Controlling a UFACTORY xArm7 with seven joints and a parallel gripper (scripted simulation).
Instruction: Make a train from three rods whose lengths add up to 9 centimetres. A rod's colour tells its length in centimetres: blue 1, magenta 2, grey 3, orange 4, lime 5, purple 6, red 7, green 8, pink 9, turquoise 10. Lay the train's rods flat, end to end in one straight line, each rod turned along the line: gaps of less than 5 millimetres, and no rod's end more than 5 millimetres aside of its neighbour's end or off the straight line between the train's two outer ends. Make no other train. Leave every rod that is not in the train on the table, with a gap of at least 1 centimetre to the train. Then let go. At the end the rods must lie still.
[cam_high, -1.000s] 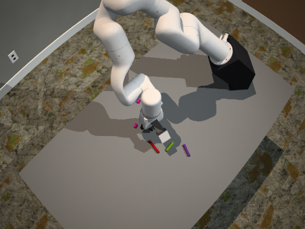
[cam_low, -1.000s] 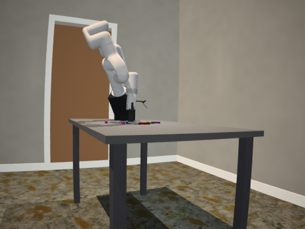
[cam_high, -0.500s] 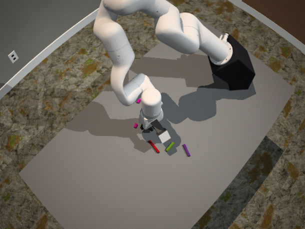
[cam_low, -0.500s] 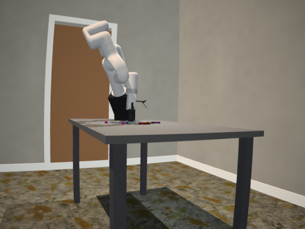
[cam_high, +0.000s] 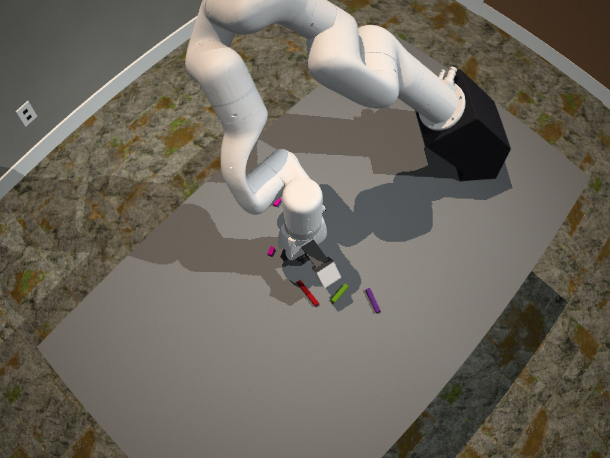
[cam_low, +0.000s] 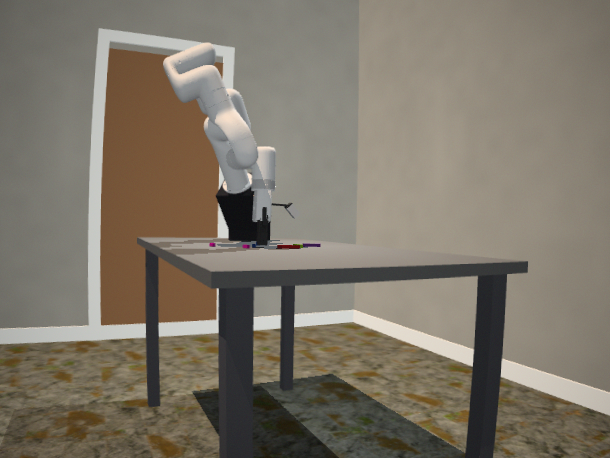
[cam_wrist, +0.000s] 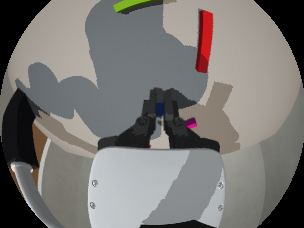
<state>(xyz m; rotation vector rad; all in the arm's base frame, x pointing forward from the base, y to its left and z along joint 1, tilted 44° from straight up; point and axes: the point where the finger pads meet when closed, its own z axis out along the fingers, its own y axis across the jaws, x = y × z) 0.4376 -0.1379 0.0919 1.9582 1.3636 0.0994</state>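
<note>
Right now the blue rod is 10 mm behind my hand, 20 mm to the right of it and 20 mm below it. From my hand the other things lie so: lime rod: 40 mm ahead, 110 mm to the left, 20 mm below; then purple rod: 30 mm ahead, 190 mm to the left, 20 mm below; then red rod: 70 mm ahead, 50 mm to the left, 20 mm below.
</note>
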